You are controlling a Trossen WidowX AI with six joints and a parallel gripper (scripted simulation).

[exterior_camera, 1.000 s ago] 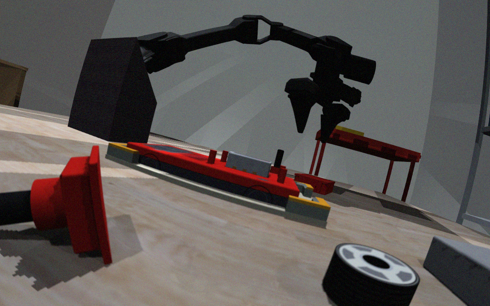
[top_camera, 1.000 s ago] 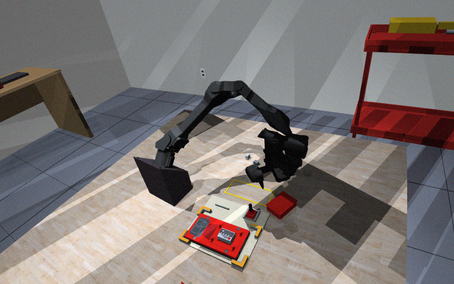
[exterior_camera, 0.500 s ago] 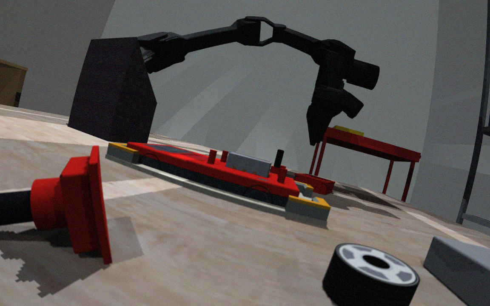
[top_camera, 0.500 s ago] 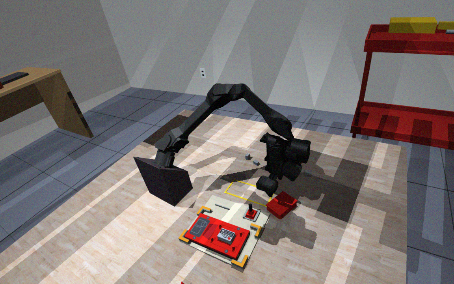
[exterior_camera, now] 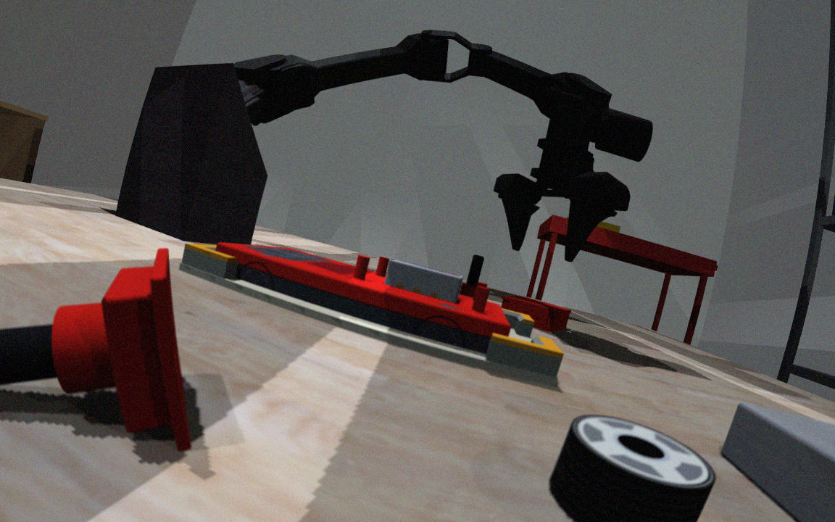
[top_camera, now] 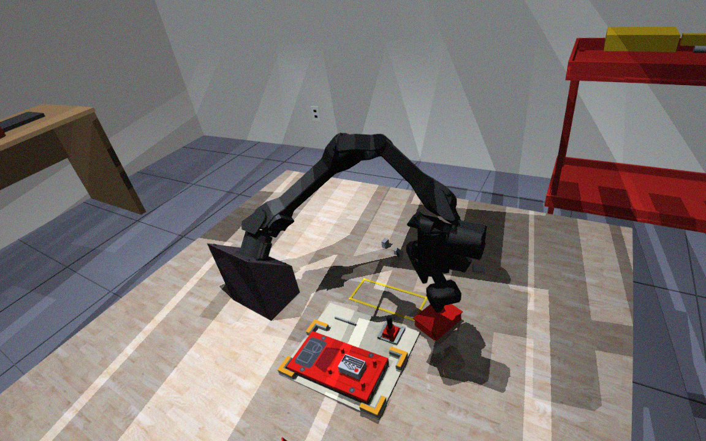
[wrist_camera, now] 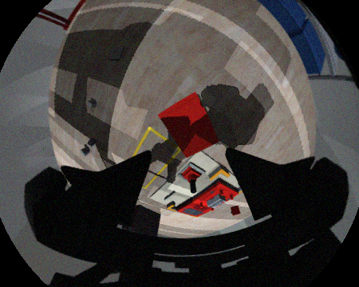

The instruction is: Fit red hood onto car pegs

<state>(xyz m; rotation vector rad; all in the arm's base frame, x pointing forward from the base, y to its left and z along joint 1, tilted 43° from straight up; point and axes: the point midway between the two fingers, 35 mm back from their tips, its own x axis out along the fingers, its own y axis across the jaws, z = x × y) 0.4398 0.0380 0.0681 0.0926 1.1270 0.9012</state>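
Right now my gripper tip is 2 cm short of the red hood and 7 cm above it. Round my gripper tip: grey engine block 12 cm behind, 19 cm to the right, 6 cm below; black wheel 4 cm behind, 38 cm to the right, 7 cm below.
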